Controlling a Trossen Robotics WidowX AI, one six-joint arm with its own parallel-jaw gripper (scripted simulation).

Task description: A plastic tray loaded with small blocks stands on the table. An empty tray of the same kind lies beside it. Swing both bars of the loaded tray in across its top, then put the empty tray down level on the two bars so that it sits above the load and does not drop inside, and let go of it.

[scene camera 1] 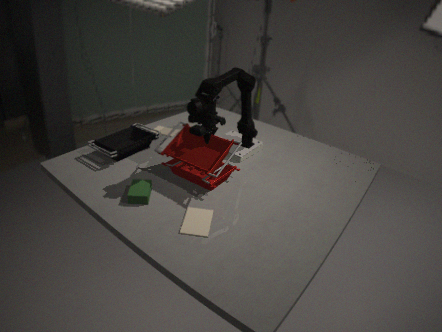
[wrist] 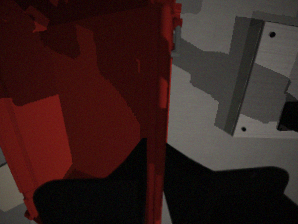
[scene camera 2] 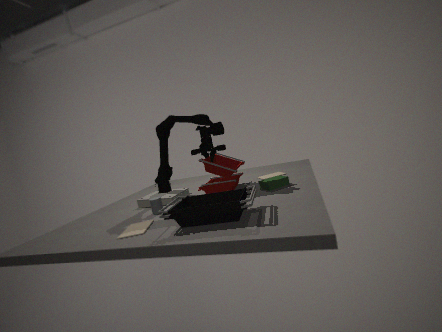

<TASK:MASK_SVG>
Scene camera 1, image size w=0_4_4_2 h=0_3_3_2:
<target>red tray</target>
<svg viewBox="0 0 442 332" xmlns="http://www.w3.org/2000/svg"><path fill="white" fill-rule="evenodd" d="M154 149L158 154L163 156L166 154L167 157L170 156L202 170L203 173L206 172L212 178L217 178L239 149L242 142L235 141L234 139L229 141L228 139L211 134L209 143L206 144L203 136L189 133L190 126L188 123L179 122ZM238 145L219 172L214 175L213 173L227 156L233 144ZM182 123L184 127L171 140L170 144L162 152L157 150L176 127Z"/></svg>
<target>beige card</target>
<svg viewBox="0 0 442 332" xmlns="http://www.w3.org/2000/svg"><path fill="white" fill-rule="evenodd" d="M188 207L180 234L208 238L214 211Z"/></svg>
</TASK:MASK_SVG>
